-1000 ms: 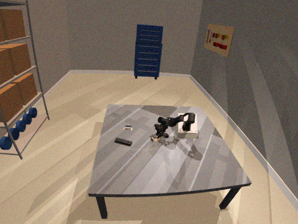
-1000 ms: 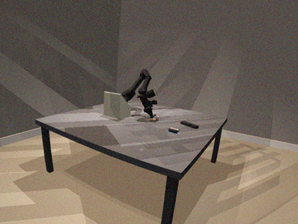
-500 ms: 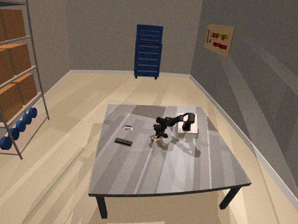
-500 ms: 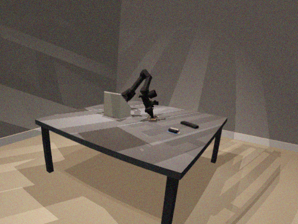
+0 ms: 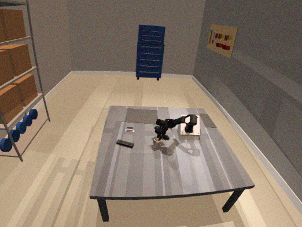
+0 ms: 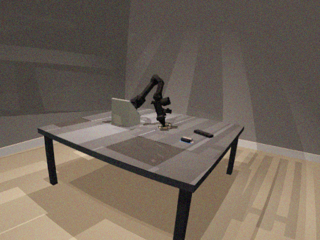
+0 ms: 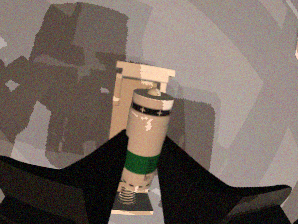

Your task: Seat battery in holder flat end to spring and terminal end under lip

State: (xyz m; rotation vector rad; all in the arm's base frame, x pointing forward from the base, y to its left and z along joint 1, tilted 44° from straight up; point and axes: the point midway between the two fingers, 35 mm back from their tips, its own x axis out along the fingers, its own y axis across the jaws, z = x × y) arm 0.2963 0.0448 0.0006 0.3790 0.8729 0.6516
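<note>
My gripper tip is now 1 cm below the battery.
</note>
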